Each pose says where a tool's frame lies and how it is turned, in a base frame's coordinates. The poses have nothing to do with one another.
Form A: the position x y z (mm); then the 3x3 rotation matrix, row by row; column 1 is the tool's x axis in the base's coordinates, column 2 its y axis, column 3 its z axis. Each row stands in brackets.
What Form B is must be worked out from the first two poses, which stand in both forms.
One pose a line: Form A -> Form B
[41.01, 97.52, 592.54], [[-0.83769, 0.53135, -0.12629], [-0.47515, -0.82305, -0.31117], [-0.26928, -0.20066, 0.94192]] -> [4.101, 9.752, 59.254], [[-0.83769, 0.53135, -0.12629], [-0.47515, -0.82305, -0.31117], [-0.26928, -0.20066, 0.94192]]
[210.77, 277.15, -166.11], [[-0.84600, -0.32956, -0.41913], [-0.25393, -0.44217, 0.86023], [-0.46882, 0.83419, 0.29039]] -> [21.077, 27.715, -16.611], [[-0.84600, -0.32956, -0.41913], [-0.25393, -0.44217, 0.86023], [-0.46882, 0.83419, 0.29039]]
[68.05, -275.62, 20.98], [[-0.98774, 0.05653, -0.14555], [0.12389, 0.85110, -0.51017], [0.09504, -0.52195, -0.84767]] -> [6.805, -27.562, 2.098], [[-0.98774, 0.05653, -0.14555], [0.12389, 0.85110, -0.51017], [0.09504, -0.52195, -0.84767]]
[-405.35, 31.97, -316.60], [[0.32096, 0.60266, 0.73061], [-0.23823, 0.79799, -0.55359], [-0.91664, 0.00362, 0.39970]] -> [-40.535, 3.197, -31.660], [[0.32096, 0.60266, 0.73061], [-0.23823, 0.79799, -0.55359], [-0.91664, 0.00362, 0.39970]]
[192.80, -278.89, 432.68], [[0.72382, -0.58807, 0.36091], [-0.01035, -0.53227, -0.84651], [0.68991, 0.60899, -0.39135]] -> [19.280, -27.889, 43.268], [[0.72382, -0.58807, 0.36091], [-0.01035, -0.53227, -0.84651], [0.68991, 0.60899, -0.39135]]
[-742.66, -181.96, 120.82], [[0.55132, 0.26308, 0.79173], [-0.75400, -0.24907, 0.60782], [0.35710, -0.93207, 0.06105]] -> [-74.266, -18.196, 12.082], [[0.55132, 0.26308, 0.79173], [-0.75400, -0.24907, 0.60782], [0.35710, -0.93207, 0.06105]]
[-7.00, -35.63, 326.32], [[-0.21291, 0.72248, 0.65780], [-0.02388, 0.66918, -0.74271], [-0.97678, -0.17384, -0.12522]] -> [-0.700, -3.563, 32.632], [[-0.21291, 0.72248, 0.65780], [-0.02388, 0.66918, -0.74271], [-0.97678, -0.17384, -0.12522]]
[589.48, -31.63, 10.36], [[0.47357, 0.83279, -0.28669], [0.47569, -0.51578, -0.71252], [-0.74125, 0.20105, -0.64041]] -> [58.948, -3.163, 1.036], [[0.47357, 0.83279, -0.28669], [0.47569, -0.51578, -0.71252], [-0.74125, 0.20105, -0.64041]]
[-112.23, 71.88, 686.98], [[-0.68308, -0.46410, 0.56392], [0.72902, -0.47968, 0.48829], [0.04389, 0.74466, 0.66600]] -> [-11.223, 7.188, 68.698], [[-0.68308, -0.46410, 0.56392], [0.72902, -0.47968, 0.48829], [0.04389, 0.74466, 0.66600]]
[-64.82, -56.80, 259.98], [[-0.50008, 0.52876, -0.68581], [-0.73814, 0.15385, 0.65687], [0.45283, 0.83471, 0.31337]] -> [-6.482, -5.680, 25.998], [[-0.50008, 0.52876, -0.68581], [-0.73814, 0.15385, 0.65687], [0.45283, 0.83471, 0.31337]]
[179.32, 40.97, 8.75], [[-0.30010, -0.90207, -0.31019], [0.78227, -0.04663, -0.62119], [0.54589, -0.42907, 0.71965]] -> [17.932, 4.097, 0.875], [[-0.30010, -0.90207, -0.31019], [0.78227, -0.04663, -0.62119], [0.54589, -0.42907, 0.71965]]
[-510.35, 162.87, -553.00], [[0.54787, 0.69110, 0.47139], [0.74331, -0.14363, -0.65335], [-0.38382, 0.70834, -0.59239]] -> [-51.035, 16.287, -55.300], [[0.54787, 0.69110, 0.47139], [0.74331, -0.14363, -0.65335], [-0.38382, 0.70834, -0.59239]]
